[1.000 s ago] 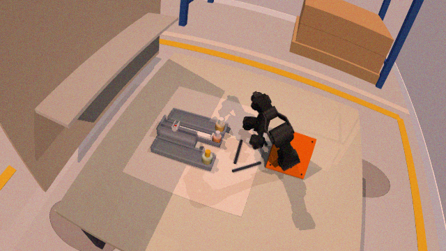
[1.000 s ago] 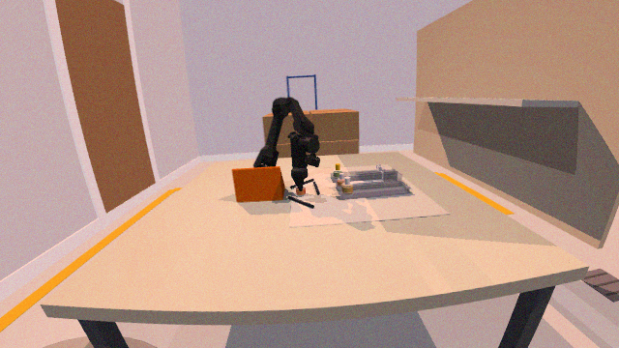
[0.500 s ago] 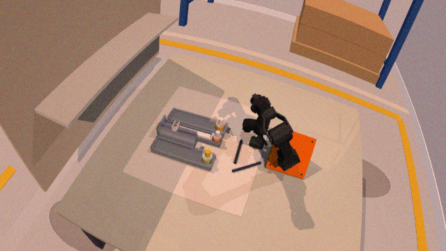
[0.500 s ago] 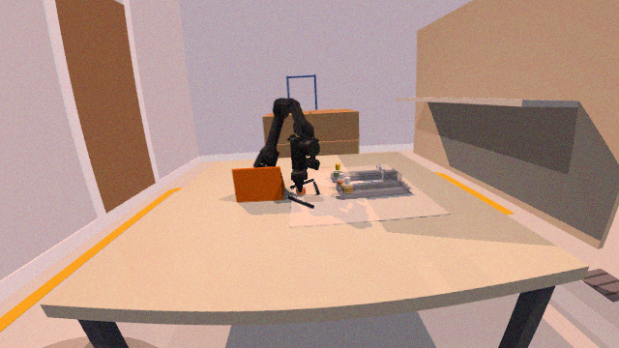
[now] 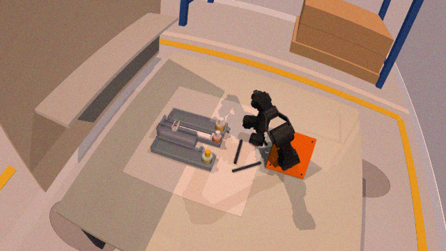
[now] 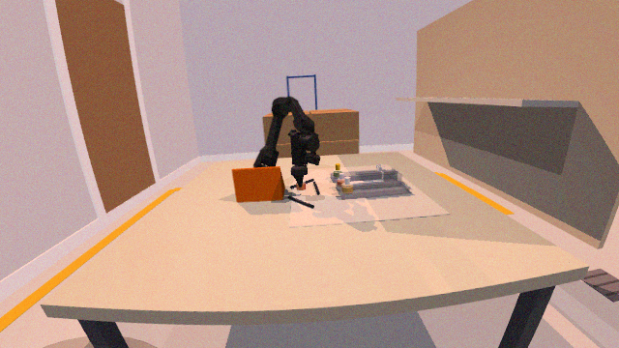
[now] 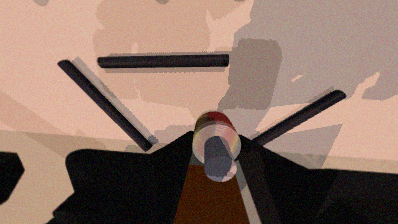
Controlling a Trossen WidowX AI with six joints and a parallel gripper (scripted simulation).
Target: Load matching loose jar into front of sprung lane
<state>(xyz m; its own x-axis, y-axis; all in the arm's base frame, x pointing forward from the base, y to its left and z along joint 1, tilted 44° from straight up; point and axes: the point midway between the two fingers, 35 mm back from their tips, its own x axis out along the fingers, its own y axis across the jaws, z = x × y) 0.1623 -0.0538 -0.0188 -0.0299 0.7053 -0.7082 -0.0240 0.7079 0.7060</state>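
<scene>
Now: gripper tip 32 cm short of the grey lane unit, 8 cm to the right of it and 3 cm above it.
</scene>
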